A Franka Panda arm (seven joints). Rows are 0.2 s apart.
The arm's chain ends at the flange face. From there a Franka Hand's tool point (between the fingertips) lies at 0.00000 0.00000 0.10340 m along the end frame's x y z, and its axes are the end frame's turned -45 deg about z.
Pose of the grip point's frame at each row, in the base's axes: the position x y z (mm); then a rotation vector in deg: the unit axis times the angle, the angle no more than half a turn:
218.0 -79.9 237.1 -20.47 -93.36 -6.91
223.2 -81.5 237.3 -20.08 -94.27 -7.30
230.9 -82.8 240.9 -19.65 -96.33 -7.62
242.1 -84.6 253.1 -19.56 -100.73 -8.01
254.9 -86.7 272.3 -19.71 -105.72 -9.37
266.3 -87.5 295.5 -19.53 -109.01 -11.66
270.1 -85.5 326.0 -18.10 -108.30 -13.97
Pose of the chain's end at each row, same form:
316.5 -109.9 247.0 -55.31 -79.38 27.06
321.6 -111.3 248.6 -55.26 -80.33 26.48
328.9 -112.1 255.7 -55.62 -82.37 25.69
338.9 -113.4 275.5 -57.18 -86.42 24.21
349.1 -116.2 303.1 -59.11 -90.80 21.54
358.0 -118.8 331.6 -60.01 -93.62 18.40
361.9 -118.6 360.3 -58.25 -93.27 16.40

